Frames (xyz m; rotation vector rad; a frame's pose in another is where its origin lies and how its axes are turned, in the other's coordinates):
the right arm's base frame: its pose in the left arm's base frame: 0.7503 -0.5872 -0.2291 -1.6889 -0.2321 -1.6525
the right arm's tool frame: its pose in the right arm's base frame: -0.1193 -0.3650 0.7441 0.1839 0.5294 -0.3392
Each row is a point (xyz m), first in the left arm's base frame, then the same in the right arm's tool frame.
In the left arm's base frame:
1: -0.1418 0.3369 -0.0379
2: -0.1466 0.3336 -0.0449
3: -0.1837 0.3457 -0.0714
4: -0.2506 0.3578 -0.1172
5: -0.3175 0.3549 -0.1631
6: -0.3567 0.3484 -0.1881
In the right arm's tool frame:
1: 0.5462 -0.9663 -0.5776
2: 0.5442 -0.9671 -0.5864
3: 0.5349 -1.0010 -0.6179
4: 0.5239 -1.0551 -0.6785
5: 0.5191 -1.0981 -0.7472
6: 0.5198 -1.1198 -0.7888

